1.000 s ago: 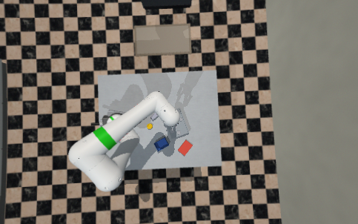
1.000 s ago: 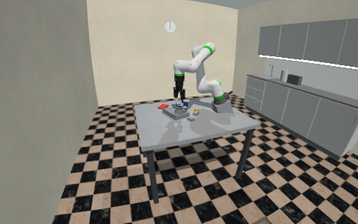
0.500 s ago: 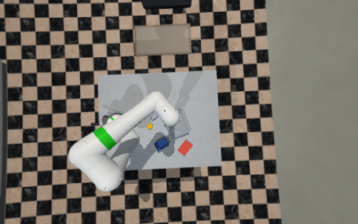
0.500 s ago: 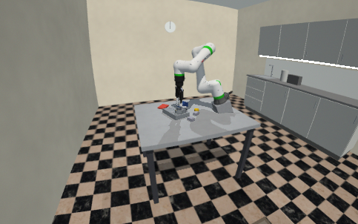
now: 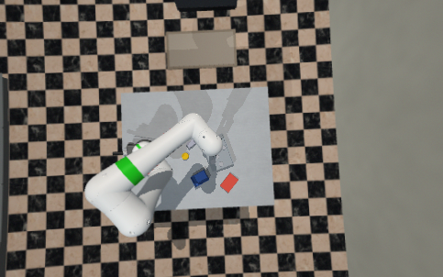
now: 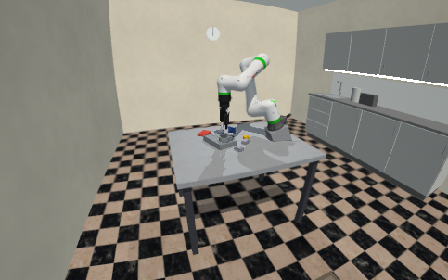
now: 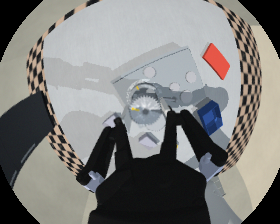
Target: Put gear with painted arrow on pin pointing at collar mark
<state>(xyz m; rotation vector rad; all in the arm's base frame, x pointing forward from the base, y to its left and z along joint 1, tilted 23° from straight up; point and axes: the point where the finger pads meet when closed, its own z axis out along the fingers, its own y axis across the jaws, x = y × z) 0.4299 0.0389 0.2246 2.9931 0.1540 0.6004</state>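
Right now the grey gear is 2 cm below my hand. Round my hand: blue block: 12 cm behind, 24 cm to the right, 13 cm below; then red block: 10 cm ahead, 28 cm to the right, 14 cm below; then small yellow piece: 22 cm behind, 8 cm to the right, 14 cm below.
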